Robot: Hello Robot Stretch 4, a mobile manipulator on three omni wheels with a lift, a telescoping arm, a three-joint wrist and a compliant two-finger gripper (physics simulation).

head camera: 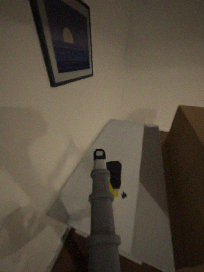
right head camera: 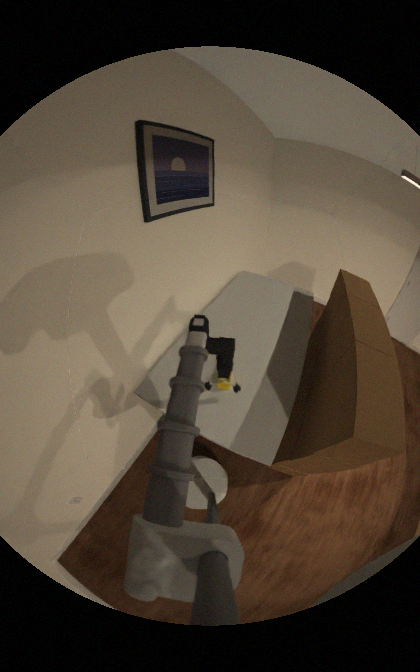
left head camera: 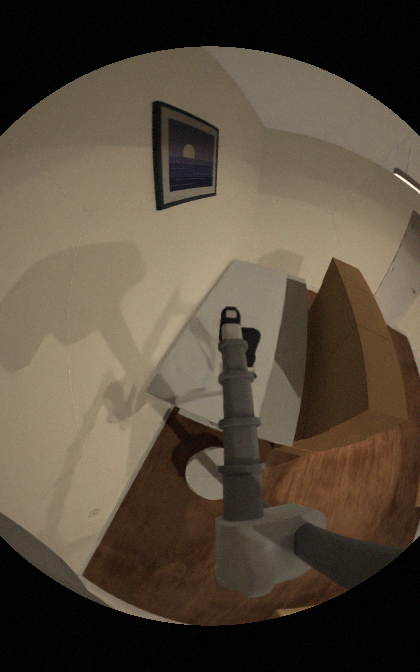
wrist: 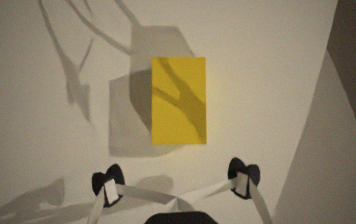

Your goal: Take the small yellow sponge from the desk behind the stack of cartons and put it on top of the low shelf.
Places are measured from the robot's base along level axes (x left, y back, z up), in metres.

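Pixels of known places: gripper, between the fingertips: (wrist: 176, 175).
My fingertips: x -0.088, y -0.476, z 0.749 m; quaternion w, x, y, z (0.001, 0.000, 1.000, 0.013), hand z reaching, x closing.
Behind a point stands the place of what it marks.
The small yellow sponge (wrist: 179, 100) @(x -0.096, y -0.558, z 0.738 m) (right head camera: 223, 383) (head camera: 114, 191) @(x -0.099, y -0.522, z 0.740 m) lies on the pale desk (wrist: 260, 75) @(x -0.212, y -0.591, z 0.693 m) (right head camera: 255, 320) (left head camera: 255, 290) (head camera: 122, 137) @(x -0.311, y -1.253, z 0.693 m). My gripper (wrist: 176, 175) @(x -0.088, y -0.476, z 0.749 m) (right head camera: 223, 387) is open and empty above the desk. In the wrist view its two fingertips stand wide apart, below the sponge's near edge, and the sponge lies centred between their lines. In the left head view the arm hides the sponge. The stack of cartons (head camera: 187, 185) @(x -0.659, y -0.538, z 0.735 m) (left head camera: 340, 350) (right head camera: 330, 380) stands to the right of the desk. I cannot make out the low shelf.
A framed picture (head camera: 70, 40) @(x 0.149, y -0.997, z 1.630 m) (left head camera: 190, 155) (right head camera: 180, 170) hangs on the wall left of the desk. A round white seat (left head camera: 205, 475) (right head camera: 212, 480) stands on the wooden floor at the desk's near edge, beneath my arm. The cartons rise above the desk's right side.
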